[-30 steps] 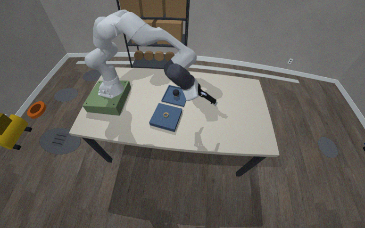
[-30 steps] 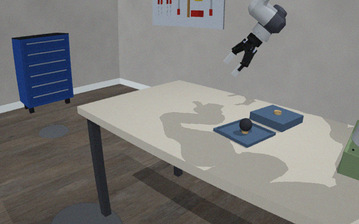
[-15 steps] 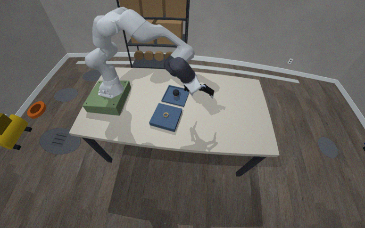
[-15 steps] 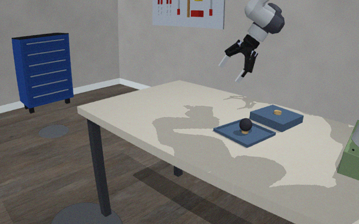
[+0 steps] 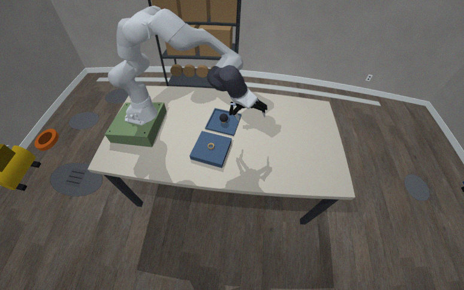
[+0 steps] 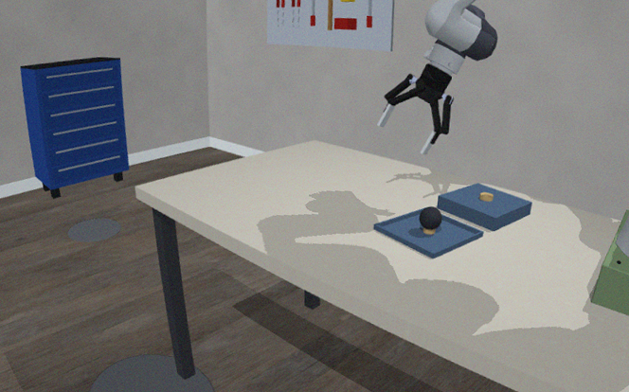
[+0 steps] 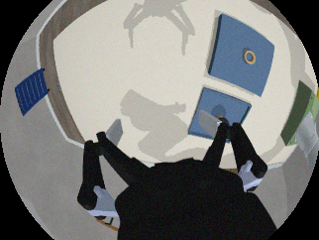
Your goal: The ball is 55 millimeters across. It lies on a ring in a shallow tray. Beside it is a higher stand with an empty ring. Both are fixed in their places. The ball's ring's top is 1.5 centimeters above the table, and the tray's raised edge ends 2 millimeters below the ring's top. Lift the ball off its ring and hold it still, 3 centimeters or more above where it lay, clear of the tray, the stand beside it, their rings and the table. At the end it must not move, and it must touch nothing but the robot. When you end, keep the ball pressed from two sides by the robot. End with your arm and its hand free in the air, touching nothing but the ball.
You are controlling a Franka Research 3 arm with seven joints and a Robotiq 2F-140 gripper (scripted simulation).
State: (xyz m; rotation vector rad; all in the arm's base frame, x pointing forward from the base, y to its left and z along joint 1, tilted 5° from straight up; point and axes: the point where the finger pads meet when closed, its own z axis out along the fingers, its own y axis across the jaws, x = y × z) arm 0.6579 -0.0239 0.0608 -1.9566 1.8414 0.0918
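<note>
The dark ball lies 170 mm behind my hand, 150 mm below it and 110 mm to the left of it. The rest, counted from my hand: shallow blue tray (180 mm below, 170 mm behind, 110 mm to the left); then blue stand (200 mm behind, 160 mm below, 130 mm to the right).
</note>
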